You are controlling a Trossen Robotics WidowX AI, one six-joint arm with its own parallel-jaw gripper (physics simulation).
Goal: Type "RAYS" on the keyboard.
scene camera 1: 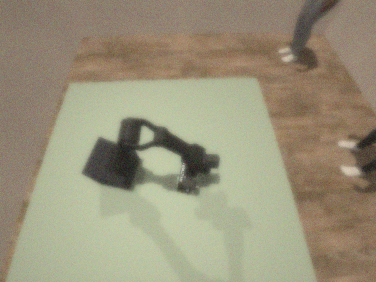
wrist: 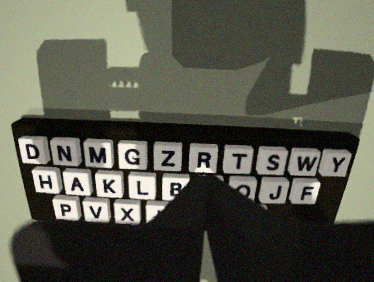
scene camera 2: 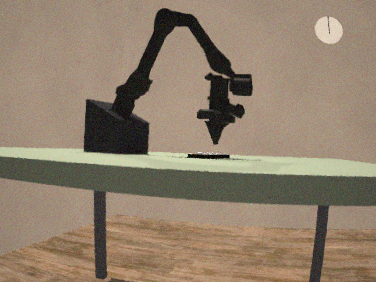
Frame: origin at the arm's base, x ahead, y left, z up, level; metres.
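Seen in the pictures: gripper, fingertip midpoint: [scene camera 1: 189,173] [wrist: 203,185] [scene camera 2: 215,144]; arm's base at its link origin: [scene camera 1: 113,163] [scene camera 2: 119,112].
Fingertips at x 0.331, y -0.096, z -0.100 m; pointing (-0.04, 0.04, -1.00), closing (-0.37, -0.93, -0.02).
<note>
Offsets run from my fingertips to a thing's middle.
The black keyboard @(dz -0.034, dx -0.015, dy +0.015 m) [scene camera 1: 181,175] [scene camera 2: 208,156] [wrist: 150,131] lies on the table, with white lettered keys. In the wrist view the R key @(dz -0.029, dx -0.001, dy -0.001 m) [wrist: 203,157], S key @(dz -0.029, dx -0.015, dy -0.036 m) [wrist: 272,160] and Y key @(dz -0.029, dx -0.029, dy -0.070 m) [wrist: 337,163] are in the top row; the A key @(dz -0.029, dx +0.008, dy +0.070 m) [wrist: 76,183] is in the second row. My gripper [scene camera 2: 216,143] [wrist: 203,185] is shut and empty, pointing down. In the wrist view its tips overlap the lower edge of R, and the fingers hide parts of the lower rows. In scene camera 2 a small gap shows between tips and keyboard.
The arm's dark base [scene camera 1: 111,164] [scene camera 2: 116,127] stands on the pale green table [scene camera 1: 240,110] [scene camera 2: 300,187], left of the keyboard. The arm arches over between them. Parts of people's legs [scene camera 1: 305,27] show beyond the table. Arm shadows fall across the keyboard's surroundings.
</note>
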